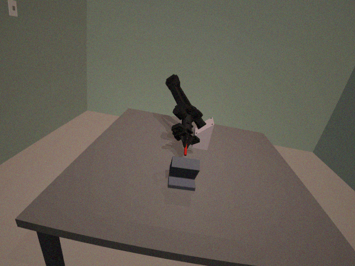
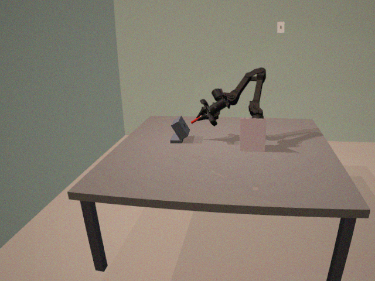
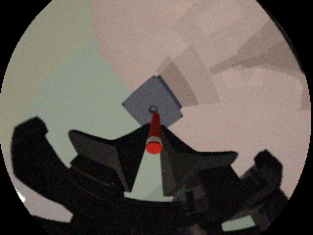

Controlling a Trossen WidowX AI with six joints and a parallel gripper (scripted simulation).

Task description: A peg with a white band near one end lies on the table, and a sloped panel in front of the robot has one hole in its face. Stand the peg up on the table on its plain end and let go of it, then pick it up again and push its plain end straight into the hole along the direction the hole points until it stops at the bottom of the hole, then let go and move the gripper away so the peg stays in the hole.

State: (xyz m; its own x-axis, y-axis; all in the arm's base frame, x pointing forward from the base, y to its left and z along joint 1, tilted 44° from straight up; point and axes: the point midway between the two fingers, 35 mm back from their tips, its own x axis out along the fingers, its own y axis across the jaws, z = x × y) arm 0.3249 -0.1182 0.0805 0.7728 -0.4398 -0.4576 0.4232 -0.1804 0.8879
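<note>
Now: gripper tip 100 mm short of the blue-grey sloped panel, 50 mm above it and 10 mm to the left of it. Round my gripper tip: red peg: 10 mm behind, 10 mm above.
</note>
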